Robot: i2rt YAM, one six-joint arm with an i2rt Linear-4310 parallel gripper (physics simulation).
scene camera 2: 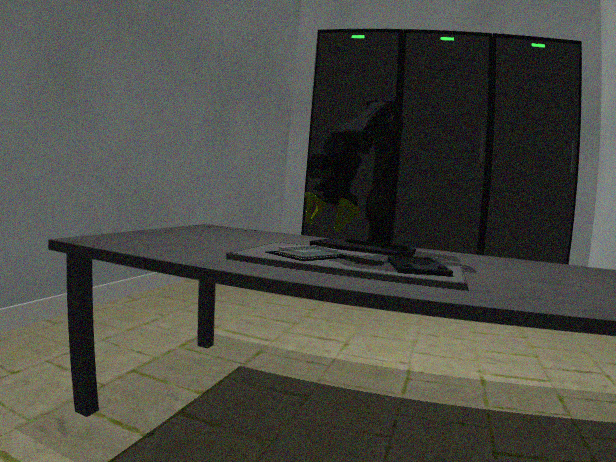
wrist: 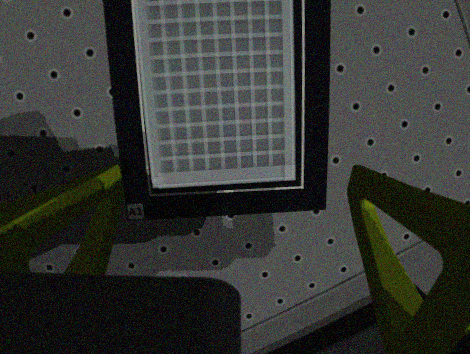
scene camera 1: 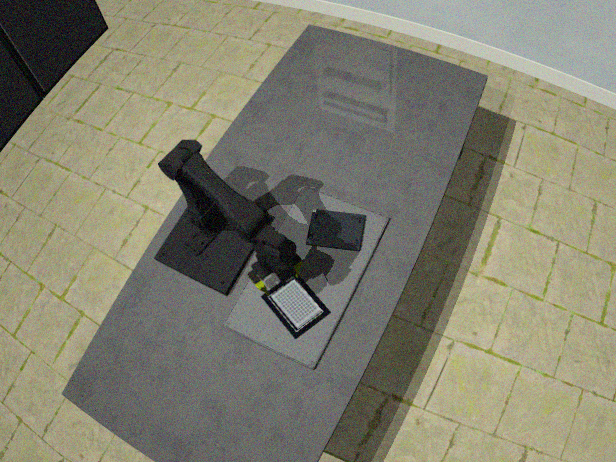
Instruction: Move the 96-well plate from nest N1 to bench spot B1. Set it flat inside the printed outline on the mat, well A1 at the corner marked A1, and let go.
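Places are measured from the arm's base along level axes (x ahead, y left, z up), in millimetres.
Pixels of known places: gripper, between the fingertips: (scene camera 2: pixel 322 227) (wrist: pixel 235 177) (scene camera 1: pixel 282 285); arm's base, origin of its link: (scene camera 2: pixel 376 245) (scene camera 1: pixel 210 229).
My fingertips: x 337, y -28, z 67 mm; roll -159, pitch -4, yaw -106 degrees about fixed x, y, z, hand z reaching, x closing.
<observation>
For each thing: its middle in the pictures, then the offset to it from my fingertips. "spot": a spot on its surface instead. Level surfaces: height alone.
- 96-well plate, middle of its body: (wrist: pixel 218 72) (scene camera 2: pixel 309 251) (scene camera 1: pixel 295 303) dz -57, dx +45, dy -7 mm
- black mat, height of its surface: dz -64 mm
- A1 mark, middle of its body: (wrist: pixel 135 211) dz -64, dx -19, dy +67 mm
- Nest N1, middle of its body: (scene camera 2: pixel 418 264) (scene camera 1: pixel 335 229) dz -57, dx -6, dy +251 mm
- grey perforated board, a spot on its surface: (wrist: pixel 400 115) spot: dz -66, dx -9, dy -110 mm
- dark table, height of its surface: dz -79 mm
The 96-well plate (scene camera 1: pixel 297 303) (scene camera 2: pixel 302 251) (wrist: pixel 217 95) is pale and gridded. It lies flat on the black mat (wrist: pixel 316 100), inside the thin light outline, nearer the outline's left line than its right in the wrist view. The A1 mark (wrist: pixel 135 211) is at the mat's lower left corner there; lettering on the plate itself is not readable. My gripper (scene camera 1: pixel 279 278) (scene camera 2: pixel 326 223) (wrist: pixel 235 177) is open, with yellow-green fingers wide apart and empty, raised above and clear of the plate's near end. Nest N1 (scene camera 1: pixel 336 230) (scene camera 2: pixel 420 265) is a dark, empty block, partly in shadow.
The mat and nest sit on a grey perforated board (scene camera 1: pixel 280 342) (wrist: pixel 400 115) on the dark table (scene camera 1: pixel 360 165) (scene camera 2: pixel 165 245). The arm's black base plate (scene camera 1: pixel 220 265) stands beside the board. Dark cabinets (scene camera 2: pixel 445 150) stand behind the table.
</observation>
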